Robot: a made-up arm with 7 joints.
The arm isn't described. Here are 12 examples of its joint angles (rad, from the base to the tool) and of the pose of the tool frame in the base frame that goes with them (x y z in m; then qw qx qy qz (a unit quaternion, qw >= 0)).
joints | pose
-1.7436 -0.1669 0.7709 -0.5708 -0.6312 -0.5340 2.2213 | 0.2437 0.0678 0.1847 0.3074 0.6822 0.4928 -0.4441
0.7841 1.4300 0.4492 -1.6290 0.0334 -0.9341 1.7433 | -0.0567 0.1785 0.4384 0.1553 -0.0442 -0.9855 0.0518
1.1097 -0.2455 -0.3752 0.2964 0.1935 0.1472 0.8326 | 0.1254 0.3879 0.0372 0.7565 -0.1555 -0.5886 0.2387
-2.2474 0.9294 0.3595 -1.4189 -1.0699 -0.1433 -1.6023 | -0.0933 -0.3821 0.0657 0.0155 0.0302 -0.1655 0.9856
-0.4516 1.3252 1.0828 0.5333 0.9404 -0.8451 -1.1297 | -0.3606 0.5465 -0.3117 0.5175 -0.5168 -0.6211 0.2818
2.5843 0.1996 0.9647 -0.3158 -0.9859 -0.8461 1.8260 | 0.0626 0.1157 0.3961 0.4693 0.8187 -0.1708 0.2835
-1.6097 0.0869 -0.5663 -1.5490 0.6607 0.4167 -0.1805 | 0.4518 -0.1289 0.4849 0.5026 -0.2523 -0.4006 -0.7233
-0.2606 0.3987 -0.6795 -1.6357 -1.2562 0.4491 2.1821 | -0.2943 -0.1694 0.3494 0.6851 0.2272 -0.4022 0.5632
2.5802 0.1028 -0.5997 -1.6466 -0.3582 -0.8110 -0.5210 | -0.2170 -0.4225 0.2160 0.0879 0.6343 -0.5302 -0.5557
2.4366 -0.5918 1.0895 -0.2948 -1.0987 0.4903 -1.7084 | 0.0301 0.0264 -0.5015 0.3493 0.1219 0.7064 -0.6035
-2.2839 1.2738 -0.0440 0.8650 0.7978 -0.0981 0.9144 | 0.4284 -0.1708 -0.3667 0.4101 -0.0457 0.4822 -0.7728
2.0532 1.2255 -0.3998 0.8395 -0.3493 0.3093 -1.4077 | 0.2621 0.5385 0.4154 0.9369 -0.1392 -0.0816 0.3101
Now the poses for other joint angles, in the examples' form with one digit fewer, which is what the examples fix.
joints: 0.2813 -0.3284 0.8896 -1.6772 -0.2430 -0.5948 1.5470
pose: 0.374 0.078 0.014 0.039 -0.793 -0.367 0.485
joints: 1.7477 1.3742 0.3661 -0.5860 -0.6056 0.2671 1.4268
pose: 0.020 -0.267 0.392 0.289 0.566 -0.558 0.533
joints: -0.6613 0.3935 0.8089 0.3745 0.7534 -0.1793 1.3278
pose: -0.009 0.419 -0.191 0.096 -0.054 0.878 -0.465
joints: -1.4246 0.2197 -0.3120 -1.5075 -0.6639 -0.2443 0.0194
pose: 0.479 -0.123 0.328 0.310 -0.693 -0.376 -0.531
